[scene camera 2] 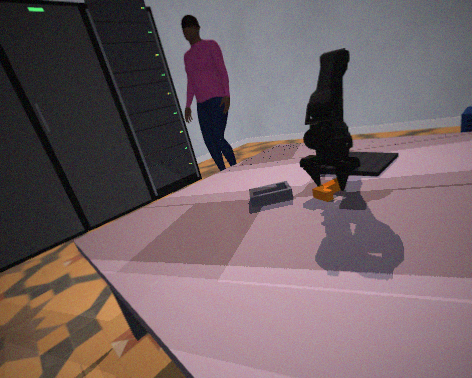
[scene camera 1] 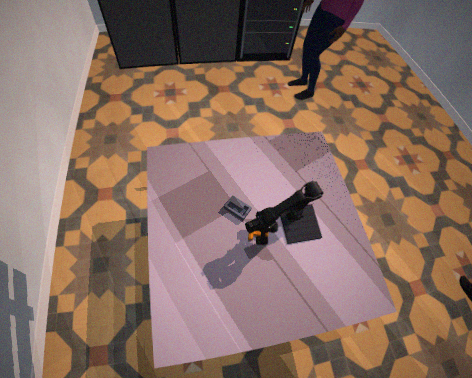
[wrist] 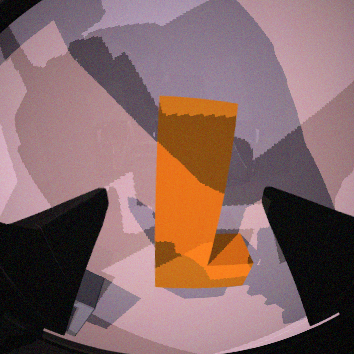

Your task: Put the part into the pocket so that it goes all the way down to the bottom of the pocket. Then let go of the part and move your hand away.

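Where they show: gripper, fingertip midpoint: [scene camera 2: 330, 188] [scene camera 1: 259, 233] [wrist: 186, 195]; arm's base at its link origin: [scene camera 1: 292, 215].
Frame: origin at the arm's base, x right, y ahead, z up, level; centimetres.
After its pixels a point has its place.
The part is an orange L-shaped block [scene camera 1: 253, 236] @(z 0.6, x -3.9, y 28.0 cm) [scene camera 2: 323, 193] @(z 0.1, x -2.9, y 29.8 cm) [wrist: 182, 200] @(z 0.6, x -2.9, y 22.3 cm), lying flat on the pink table top. In the wrist view its long arm runs up the middle, with the short foot at the lower right. My gripper [scene camera 1: 255, 234] @(z -1.0, x -2.9, y 23.0 cm) [scene camera 2: 331, 187] @(z -1.0, x -2.9, y 23.0 cm) [wrist: 186, 195] @(z -1.0, x -2.9, y 23.0 cm) is open and low over the part, with one finger to each side and visible gaps between fingers and part. The pocket is a recess in a grey block [scene camera 1: 243, 213] @(z -1.9, x 11.8, y 26.9 cm) [scene camera 2: 272, 199] @(z -1.0, x 13.2, y 32.8 cm) [wrist: 81, 316] @(z 1.2, x 10.6, y 30.2 cm), which stands apart from the part. In the wrist view the left finger hides much of that block.
The arm's dark base plate [scene camera 1: 303, 234] @(z -0.8, x -12.7, y -1.3 cm) [scene camera 2: 382, 162] @(z -0.9, x -14.5, y -0.3 cm) rests on the pink table top [scene camera 1: 185, 320] @(z -2.3, x -32.7, y 75.6 cm) [scene camera 2: 280, 330] @(z -2.4, x -9.9, y 75.4 cm) behind the gripper. Dark cabinets [scene camera 1: 207, 30] [scene camera 2: 55, 125] and a person in a magenta top [scene camera 1: 312, 45] [scene camera 2: 207, 72] stand beyond the table.
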